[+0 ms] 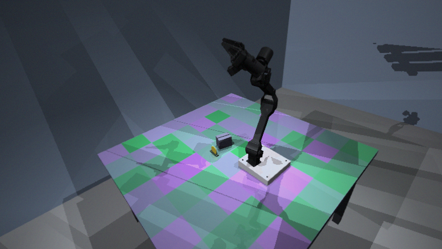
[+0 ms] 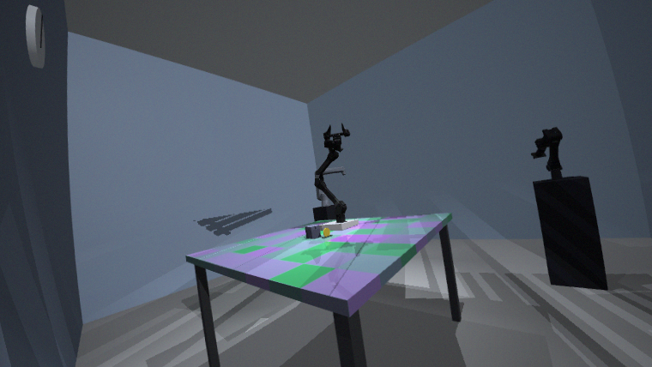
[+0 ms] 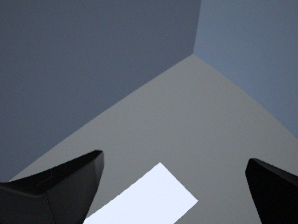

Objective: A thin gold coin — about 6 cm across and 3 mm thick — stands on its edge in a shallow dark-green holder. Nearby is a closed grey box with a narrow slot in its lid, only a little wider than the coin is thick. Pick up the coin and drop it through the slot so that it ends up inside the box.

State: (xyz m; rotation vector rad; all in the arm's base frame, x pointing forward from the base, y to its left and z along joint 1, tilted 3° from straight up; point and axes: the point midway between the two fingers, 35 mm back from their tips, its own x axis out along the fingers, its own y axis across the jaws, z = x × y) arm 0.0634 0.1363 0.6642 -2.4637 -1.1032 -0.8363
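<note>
Now: gripper tip 71 cm above the gold coin, 21 cm short of it and 4 cm to the left of it.
</note>
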